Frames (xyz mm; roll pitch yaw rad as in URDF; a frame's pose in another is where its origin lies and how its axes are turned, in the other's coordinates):
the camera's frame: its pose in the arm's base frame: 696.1 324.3 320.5 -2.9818 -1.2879 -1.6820
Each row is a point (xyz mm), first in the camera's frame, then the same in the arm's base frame.
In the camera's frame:
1: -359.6 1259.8 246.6
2: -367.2 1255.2 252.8
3: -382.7 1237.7 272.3
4: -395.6 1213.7 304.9
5: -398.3 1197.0 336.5
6: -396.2 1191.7 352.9
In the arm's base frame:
1: -537.1 134.1 -148.7
2: -532.0 130.4 -157.5
3: -513.0 116.8 -177.0
4: -486.9 90.1 -197.3
5: -468.5 61.2 -207.9
6: -462.4 45.1 -210.1

